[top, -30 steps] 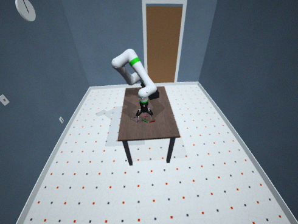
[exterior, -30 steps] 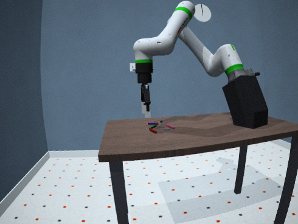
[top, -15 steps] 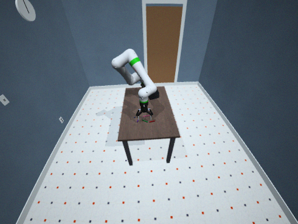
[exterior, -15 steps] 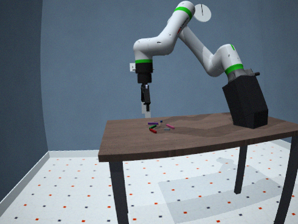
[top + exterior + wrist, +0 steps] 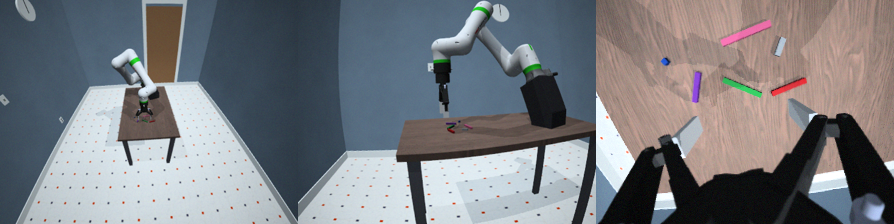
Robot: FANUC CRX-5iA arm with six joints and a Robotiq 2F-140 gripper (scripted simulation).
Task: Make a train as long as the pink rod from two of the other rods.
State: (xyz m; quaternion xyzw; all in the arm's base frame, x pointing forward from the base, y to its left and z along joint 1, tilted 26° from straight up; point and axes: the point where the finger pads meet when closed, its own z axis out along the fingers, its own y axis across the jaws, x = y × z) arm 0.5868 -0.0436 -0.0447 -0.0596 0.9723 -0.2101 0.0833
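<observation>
Now: hand 140 mm to the left of the small blue rod, 100 mm past it and 80 mm above it. The rest, counted from my hand: red rod: 90 mm to the left, 80 mm below, 30 mm behind; then green rod: 80 mm below, 30 mm behind; then purple rod: 90 mm to the right, 80 mm below, 40 mm behind.
</observation>
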